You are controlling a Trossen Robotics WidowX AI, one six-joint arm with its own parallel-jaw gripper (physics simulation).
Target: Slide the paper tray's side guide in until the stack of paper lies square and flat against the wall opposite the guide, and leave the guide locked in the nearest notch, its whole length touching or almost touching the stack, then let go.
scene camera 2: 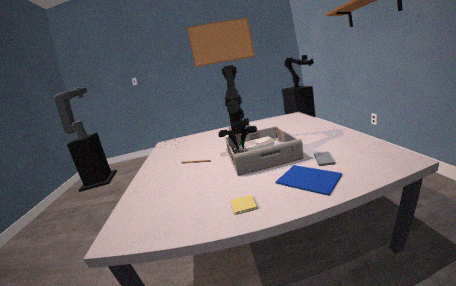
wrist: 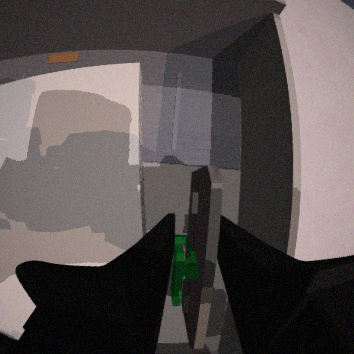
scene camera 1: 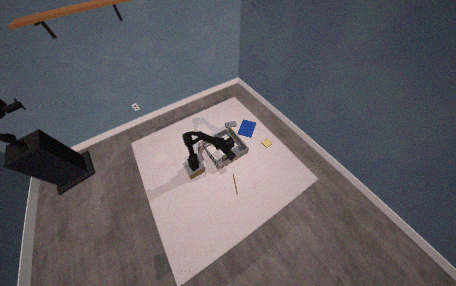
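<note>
The grey paper tray stands on the table with a white stack of paper inside. In the wrist view the stack lies left of the upright dark side guide, with a strip of tray floor between them. A green latch sits on the guide's left face. The tray's wall rises right of the guide. My gripper reaches down into the tray's near-left end. Its fingers stand narrow on either side of the guide and latch, which fill the gap.
A pencil lies left of the tray. A blue book, a small grey slab and a yellow pad lie around the tray's other sides.
</note>
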